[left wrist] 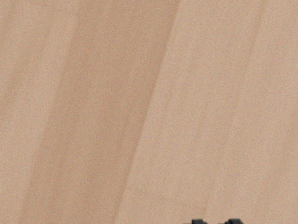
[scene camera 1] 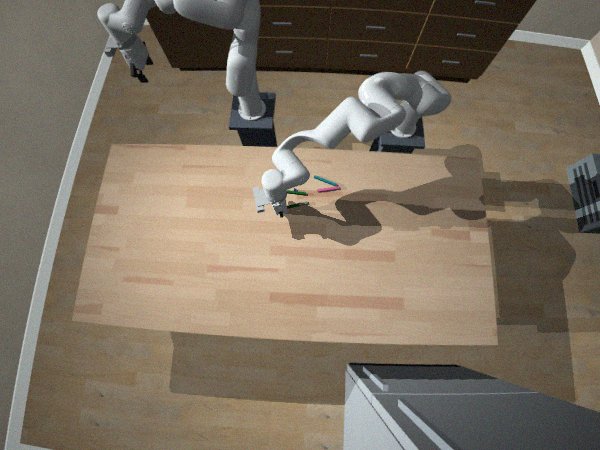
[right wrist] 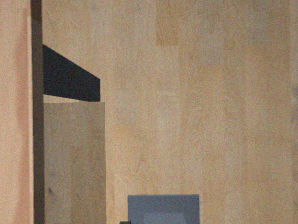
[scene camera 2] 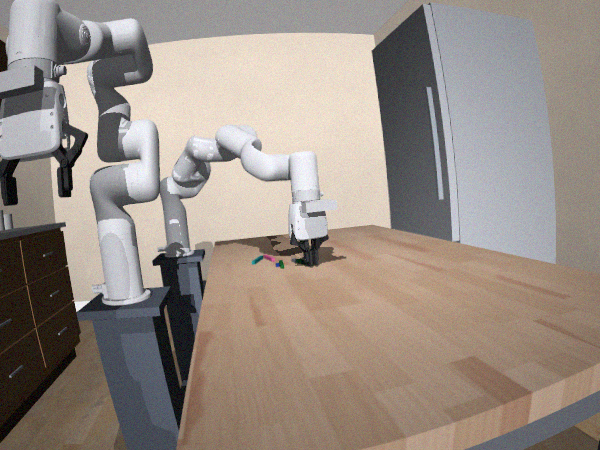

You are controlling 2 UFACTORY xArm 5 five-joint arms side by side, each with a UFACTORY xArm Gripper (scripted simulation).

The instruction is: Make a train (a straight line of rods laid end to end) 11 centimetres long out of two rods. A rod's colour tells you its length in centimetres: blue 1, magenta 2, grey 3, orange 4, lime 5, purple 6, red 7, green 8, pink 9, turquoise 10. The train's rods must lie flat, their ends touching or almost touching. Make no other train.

Labels:
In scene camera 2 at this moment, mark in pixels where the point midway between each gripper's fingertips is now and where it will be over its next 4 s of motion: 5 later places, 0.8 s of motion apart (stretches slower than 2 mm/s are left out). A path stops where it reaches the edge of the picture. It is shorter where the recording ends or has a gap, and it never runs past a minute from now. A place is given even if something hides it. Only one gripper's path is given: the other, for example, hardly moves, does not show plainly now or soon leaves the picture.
My left gripper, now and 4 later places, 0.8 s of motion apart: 311,264; 311,263; 308,232; 307,225; 305,197

